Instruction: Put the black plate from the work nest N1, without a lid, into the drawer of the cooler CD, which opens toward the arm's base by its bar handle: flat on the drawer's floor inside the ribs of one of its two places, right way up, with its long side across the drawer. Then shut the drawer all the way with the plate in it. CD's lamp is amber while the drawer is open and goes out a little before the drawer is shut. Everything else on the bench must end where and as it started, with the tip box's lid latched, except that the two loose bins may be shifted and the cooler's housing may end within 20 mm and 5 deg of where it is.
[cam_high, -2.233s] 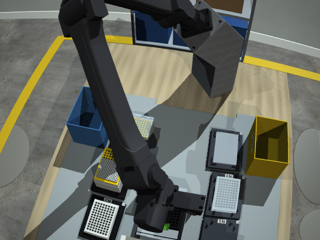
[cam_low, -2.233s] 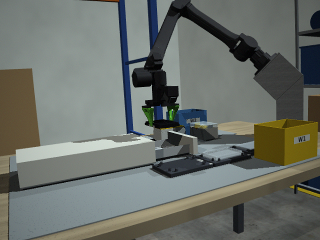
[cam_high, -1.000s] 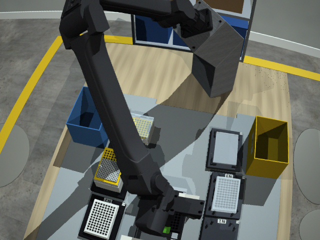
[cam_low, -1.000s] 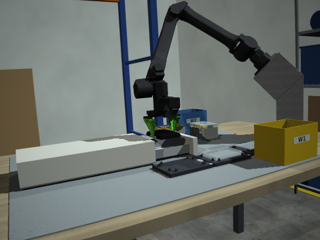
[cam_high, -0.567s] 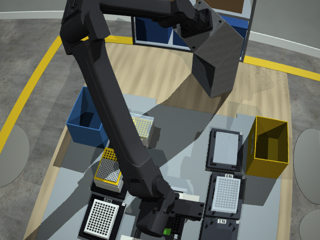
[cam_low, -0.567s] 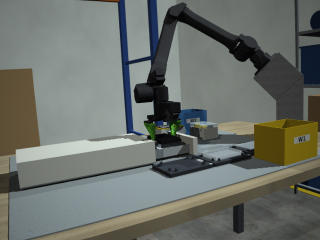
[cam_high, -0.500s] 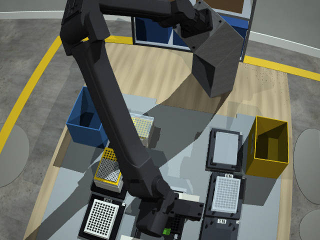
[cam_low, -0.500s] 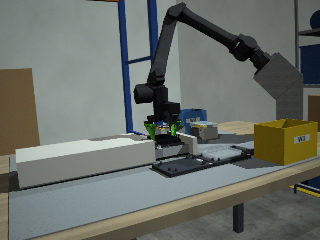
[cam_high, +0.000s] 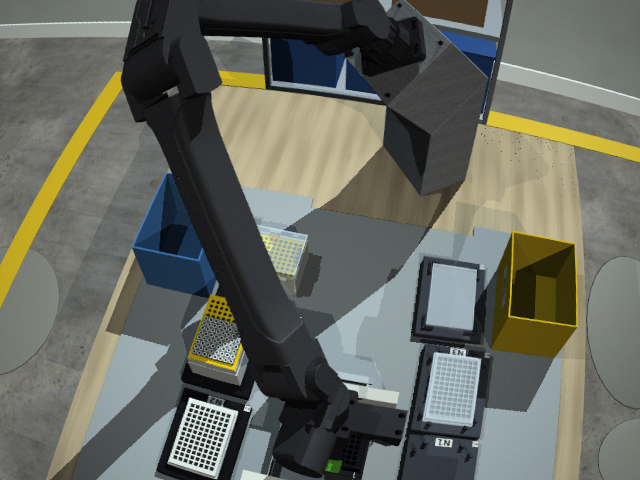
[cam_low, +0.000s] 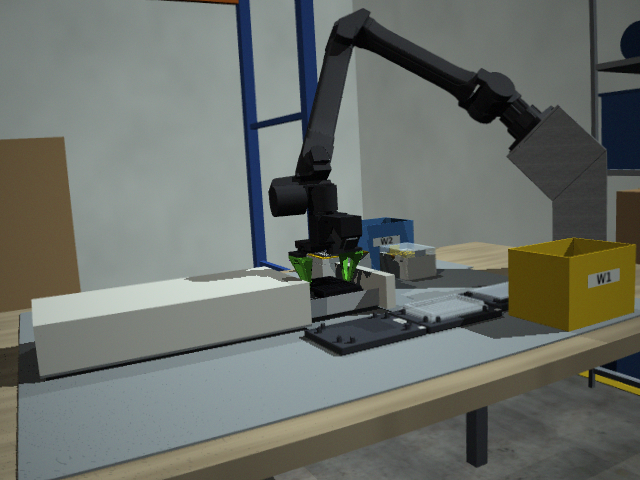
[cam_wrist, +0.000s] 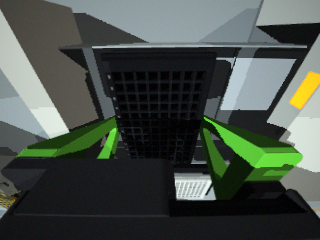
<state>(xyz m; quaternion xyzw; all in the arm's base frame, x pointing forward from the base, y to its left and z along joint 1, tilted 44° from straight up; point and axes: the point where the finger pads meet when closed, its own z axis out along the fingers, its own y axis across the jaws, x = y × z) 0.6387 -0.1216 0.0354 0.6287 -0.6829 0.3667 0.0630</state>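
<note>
The drawer is 40 mm ahead of my hand, 20 mm below it and 10 mm to the right of it. From my hand the other things lie so: work nest N1 (180 mm to the left, 70 mm ahead, 40 mm below); then cooler CD (160 mm ahead, 40 mm to the right, 10 mm below); then black plate (right at my hand).
</note>
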